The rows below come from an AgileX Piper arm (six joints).
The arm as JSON. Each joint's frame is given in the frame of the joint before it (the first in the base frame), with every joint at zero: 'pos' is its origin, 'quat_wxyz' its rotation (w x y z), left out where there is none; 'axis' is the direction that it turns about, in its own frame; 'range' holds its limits. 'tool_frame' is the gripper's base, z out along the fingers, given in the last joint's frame.
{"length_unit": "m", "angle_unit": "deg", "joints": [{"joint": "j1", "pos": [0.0, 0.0, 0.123], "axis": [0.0, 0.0, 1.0], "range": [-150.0, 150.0]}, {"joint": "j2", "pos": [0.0, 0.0, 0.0], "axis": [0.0, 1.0, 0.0], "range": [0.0, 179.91]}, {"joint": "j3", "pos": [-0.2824, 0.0, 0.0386], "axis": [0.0, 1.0, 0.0], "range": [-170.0, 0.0]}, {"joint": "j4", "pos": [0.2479, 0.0, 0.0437], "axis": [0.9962, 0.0, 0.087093], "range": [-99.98, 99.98]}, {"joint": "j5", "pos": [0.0, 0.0, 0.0], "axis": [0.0, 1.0, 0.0], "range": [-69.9, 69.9]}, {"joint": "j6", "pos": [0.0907, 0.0, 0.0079], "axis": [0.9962, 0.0, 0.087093], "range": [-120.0, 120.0]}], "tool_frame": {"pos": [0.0, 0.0, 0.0], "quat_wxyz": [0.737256, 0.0, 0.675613, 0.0]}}
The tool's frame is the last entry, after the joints.
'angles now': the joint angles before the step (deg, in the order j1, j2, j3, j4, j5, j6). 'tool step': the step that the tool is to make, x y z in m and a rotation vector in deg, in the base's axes. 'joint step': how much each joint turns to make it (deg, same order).
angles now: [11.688, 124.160, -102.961, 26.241, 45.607, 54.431]
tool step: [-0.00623, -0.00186, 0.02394, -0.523, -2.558, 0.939]
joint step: [0.000, -2.980, 0.001, -0.917, 0.804, -0.458]
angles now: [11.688, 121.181, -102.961, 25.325, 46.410, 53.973]
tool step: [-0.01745, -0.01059, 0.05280, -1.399, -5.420, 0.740]
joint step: [-0.630, -6.819, 0.002, -2.521, 2.004, -0.173]
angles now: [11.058, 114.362, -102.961, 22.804, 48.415, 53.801]
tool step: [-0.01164, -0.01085, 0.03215, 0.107, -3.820, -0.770]
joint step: [-1.031, -4.183, 0.002, -0.573, 0.458, -0.058]
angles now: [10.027, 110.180, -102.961, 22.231, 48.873, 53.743]
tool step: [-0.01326, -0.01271, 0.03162, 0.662, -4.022, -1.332]
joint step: [-1.376, -4.184, 0.003, 0.001, 0.113, -0.001]
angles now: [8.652, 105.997, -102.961, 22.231, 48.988, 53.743]
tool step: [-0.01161, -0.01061, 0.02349, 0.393, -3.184, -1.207]
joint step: [-1.203, -3.208, 0.000, -0.058, 0.000, 0.001]
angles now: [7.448, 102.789, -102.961, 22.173, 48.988, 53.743]
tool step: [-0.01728, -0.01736, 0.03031, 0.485, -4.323, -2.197]
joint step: [-2.177, -4.298, 0.001, 0.001, -0.057, -0.001]
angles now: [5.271, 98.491, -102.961, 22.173, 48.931, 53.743]
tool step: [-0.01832, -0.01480, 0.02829, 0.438, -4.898, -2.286]
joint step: [-1.949, -4.067, 0.000, 0.001, -0.917, -0.001]
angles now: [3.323, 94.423, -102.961, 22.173, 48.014, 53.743]
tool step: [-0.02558, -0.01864, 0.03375, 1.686, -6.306, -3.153]
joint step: [-2.980, -4.984, 0.001, 1.376, -1.490, 0.000]
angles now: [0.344, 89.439, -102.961, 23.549, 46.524, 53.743]
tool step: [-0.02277, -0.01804, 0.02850, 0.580, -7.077, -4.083]
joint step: [-2.980, -4.124, -0.002, 0.285, -3.207, 0.001]
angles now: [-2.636, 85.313, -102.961, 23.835, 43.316, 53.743]
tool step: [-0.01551, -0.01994, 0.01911, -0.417, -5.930, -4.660]
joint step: [-3.552, -2.579, 0.001, 0.058, -3.495, -0.630]
